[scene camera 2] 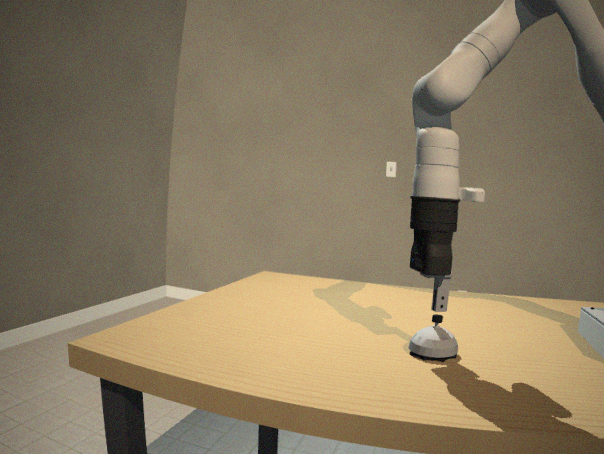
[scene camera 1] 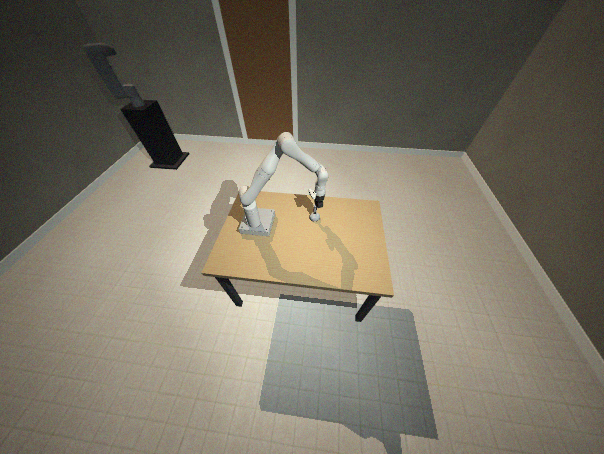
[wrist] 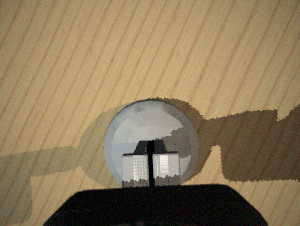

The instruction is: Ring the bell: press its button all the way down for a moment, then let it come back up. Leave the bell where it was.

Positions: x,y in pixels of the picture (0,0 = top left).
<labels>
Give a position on a grey dome bell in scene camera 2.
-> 430,343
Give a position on a grey dome bell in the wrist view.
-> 150,119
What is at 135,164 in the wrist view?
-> My gripper.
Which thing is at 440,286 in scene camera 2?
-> My gripper.
</labels>
